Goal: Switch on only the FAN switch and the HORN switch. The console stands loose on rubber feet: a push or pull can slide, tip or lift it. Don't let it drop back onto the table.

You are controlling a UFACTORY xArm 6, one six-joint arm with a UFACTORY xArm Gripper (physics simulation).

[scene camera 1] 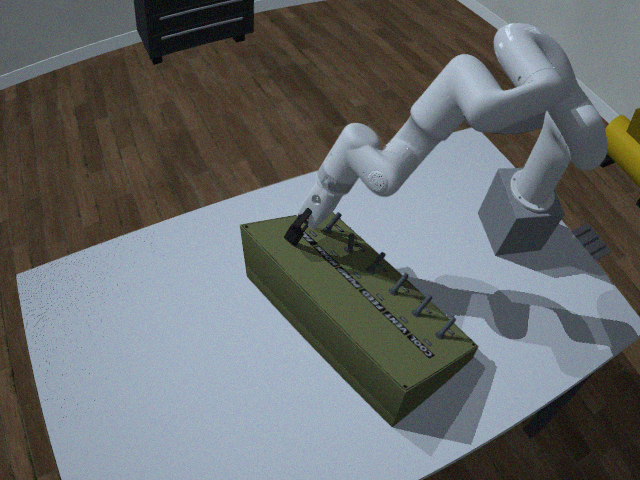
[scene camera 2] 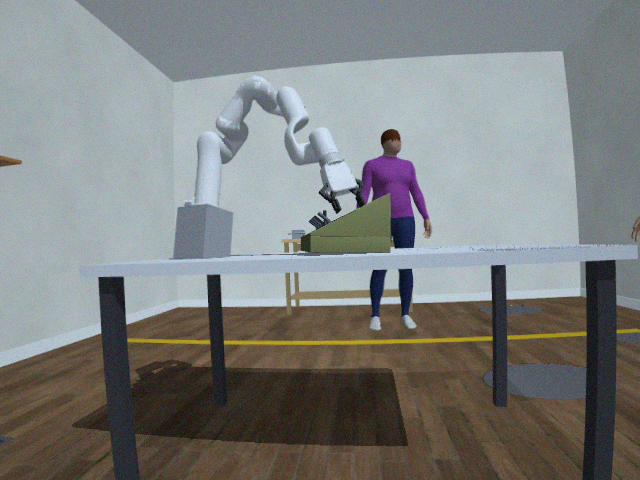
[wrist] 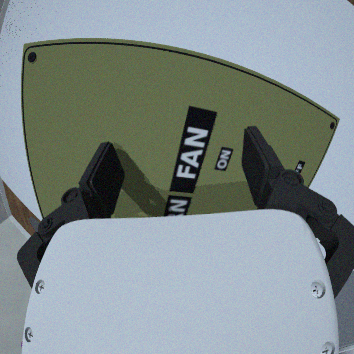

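Seen in the pictures: gripper, fingertip midpoint: (scene camera 1: 301,231) (scene camera 2: 351,208) (wrist: 178,150); arm's base at its link origin: (scene camera 1: 532,191) (scene camera 2: 205,209).
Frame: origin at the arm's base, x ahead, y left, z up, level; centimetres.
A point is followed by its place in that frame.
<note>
The olive console (scene camera 1: 310,289) @(z -0.6, x 61.9, y -5.4 cm) (scene camera 2: 356,227) @(z -10.4, x 54.5, y -27.8 cm) (wrist: 125,90) @(z -3.2, x 58.0, y -24.1 cm) sits level on the table. My gripper (scene camera 1: 298,235) @(z -4.0, x 53.7, y -21.3 cm) (scene camera 2: 349,206) @(z -4.0, x 53.7, y -21.3 cm) (wrist: 178,150) @(z -4.0, x 53.7, y -21.3 cm) is open and empty, low over its FAN end; touching cannot be told. In the wrist view the fingers stand either side of the FAN label (wrist: 192,150) @(z -5.4, x 53.0, y -21.2 cm) and ON label (wrist: 223,159) @(z -6.5, x 50.6, y -21.1 cm). The FAN lever (scene camera 1: 332,223) @(z -6.4, x 45.4, y -21.4 cm) leans towards the OFF side; the gripper body hides it in the wrist view. The HORN lever (scene camera 1: 350,242) @(z -5.3, x 45.8, y -14.1 cm) stands more upright than the others; its exact position is unclear. The HORN label (wrist: 177,206) @(z -5.4, x 52.4, y -16.0 cm) is partly covered.
The PUMP (scene camera 1: 376,262) @(z -6.2, x 43.8, y -7.2 cm), FEED (scene camera 1: 398,284) @(z -6.3, x 43.3, y 0.0 cm), VENT (scene camera 1: 422,305) @(z -6.2, x 42.4, y 7.1 cm) and COOL (scene camera 1: 445,327) @(z -6.2, x 41.7, y 14.1 cm) levers continue the row, leaning like FAN. The arm's grey base block (scene camera 1: 519,222) @(z -3.0, x 8.4, y 3.9 cm) (scene camera 2: 203,230) @(z -8.5, x 2.2, y -10.9 cm) stands on the white table (scene camera 1: 155,335) @(z -18.5, x 91.6, y -23.0 cm) (scene camera 2: 491,253) @(z -19.0, x 83.9, y -54.8 cm). A person (scene camera 2: 391,180) stands behind the table.
</note>
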